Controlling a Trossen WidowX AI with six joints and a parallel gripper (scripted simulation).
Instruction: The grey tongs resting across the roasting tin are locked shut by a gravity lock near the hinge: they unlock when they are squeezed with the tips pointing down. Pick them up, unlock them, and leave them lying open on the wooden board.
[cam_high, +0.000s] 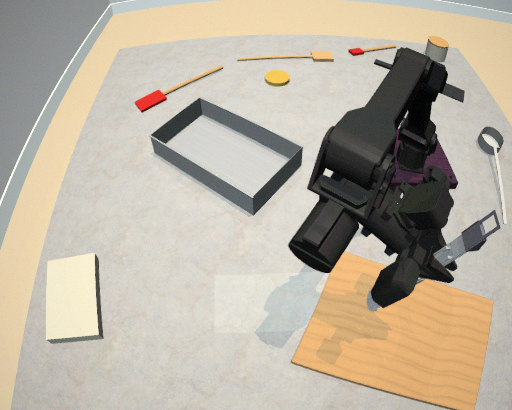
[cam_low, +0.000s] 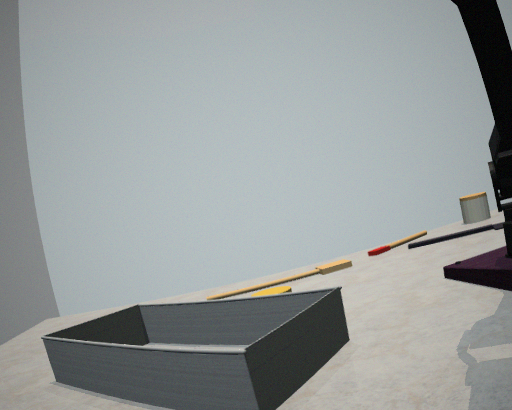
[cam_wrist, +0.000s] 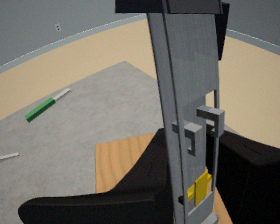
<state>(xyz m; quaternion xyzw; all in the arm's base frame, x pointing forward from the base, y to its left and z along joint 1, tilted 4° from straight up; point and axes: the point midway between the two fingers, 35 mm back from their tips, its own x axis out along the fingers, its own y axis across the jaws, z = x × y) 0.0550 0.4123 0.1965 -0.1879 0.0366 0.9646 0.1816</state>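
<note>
My gripper tip is now 3 cm short of the yellow lock piece, 1 cm to the left of it and 1 cm below it. The rest, counted from my gripper tip: wooden board 23 cm below; cream block 64 cm ahead, 4 cm to the left, 22 cm below; roasting tin 41 cm ahead, 37 cm to the right, 21 cm below.
</note>
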